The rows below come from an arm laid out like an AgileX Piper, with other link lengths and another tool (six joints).
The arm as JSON. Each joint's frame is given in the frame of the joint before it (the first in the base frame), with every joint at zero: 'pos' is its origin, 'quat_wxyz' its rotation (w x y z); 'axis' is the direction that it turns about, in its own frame. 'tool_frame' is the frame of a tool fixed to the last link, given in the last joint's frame.
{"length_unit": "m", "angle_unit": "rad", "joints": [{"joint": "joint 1", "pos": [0.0, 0.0, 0.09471], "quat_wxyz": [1.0, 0.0, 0.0, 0.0], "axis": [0.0, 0.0, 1.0]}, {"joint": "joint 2", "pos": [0.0, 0.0, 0.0], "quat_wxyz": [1.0, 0.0, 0.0, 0.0], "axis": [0.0, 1.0, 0.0]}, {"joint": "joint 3", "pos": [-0.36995, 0.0, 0.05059], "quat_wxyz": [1.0, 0.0, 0.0, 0.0], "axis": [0.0, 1.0, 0.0]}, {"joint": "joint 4", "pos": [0.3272, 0.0, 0.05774], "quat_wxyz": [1.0, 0.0, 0.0, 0.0], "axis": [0.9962, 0.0, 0.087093]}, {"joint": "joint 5", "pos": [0.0, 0.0, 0.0], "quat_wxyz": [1.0, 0.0, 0.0, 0.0], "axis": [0.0, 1.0, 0.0]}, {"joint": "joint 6", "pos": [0.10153, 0.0, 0.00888], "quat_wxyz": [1.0, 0.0, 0.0, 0.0], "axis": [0.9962, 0.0, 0.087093]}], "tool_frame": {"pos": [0.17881, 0.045, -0.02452], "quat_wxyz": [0.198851, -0.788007, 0.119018, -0.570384]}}
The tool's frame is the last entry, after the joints.
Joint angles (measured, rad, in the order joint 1, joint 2, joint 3, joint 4, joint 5, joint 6), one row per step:
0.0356, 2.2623, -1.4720, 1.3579, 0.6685, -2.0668
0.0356, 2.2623, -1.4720, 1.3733, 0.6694, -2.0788
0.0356, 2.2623, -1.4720, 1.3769, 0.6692, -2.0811
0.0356, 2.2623, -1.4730, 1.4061, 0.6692, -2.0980
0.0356, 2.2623, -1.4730, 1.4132, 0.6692, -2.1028
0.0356, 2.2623, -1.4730, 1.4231, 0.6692, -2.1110
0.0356, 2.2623, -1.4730, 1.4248, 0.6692, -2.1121
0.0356, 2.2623, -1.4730, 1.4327, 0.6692, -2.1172
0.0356, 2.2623, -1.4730, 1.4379, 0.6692, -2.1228
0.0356, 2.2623, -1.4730, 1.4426, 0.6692, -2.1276
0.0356, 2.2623, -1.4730, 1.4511, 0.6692, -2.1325
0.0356, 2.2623, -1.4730, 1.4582, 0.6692, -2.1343
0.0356, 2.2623, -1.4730, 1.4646, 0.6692, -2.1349
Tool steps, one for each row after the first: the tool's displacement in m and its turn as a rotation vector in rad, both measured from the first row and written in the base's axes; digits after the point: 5 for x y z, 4 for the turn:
0.00177, 0.00112, 0.00174, 0.0064, -0.0069, -0.0020
0.00224, 0.00132, 0.00212, 0.0078, -0.0083, -0.0031
0.00619, 0.00327, 0.00585, 0.0216, -0.0191, -0.0120
0.00708, 0.00369, 0.00665, 0.0245, -0.0220, -0.0138
0.00835, 0.00419, 0.00772, 0.0279, -0.0269, -0.0154
0.00856, 0.00429, 0.00792, 0.0286, -0.0275, -0.0159
0.00955, 0.00474, 0.00882, 0.0320, -0.0305, -0.0181
0.01025, 0.00493, 0.00934, 0.0331, -0.0339, -0.0182
0.01088, 0.00511, 0.00983, 0.0341, -0.0368, -0.0185
0.01193, 0.00560, 0.01082, 0.0380, -0.0397, -0.0212
0.01276, 0.00611, 0.01172, 0.0424, -0.0407, -0.0249
0.01349, 0.00660, 0.01258, 0.0469, -0.0409, -0.0288

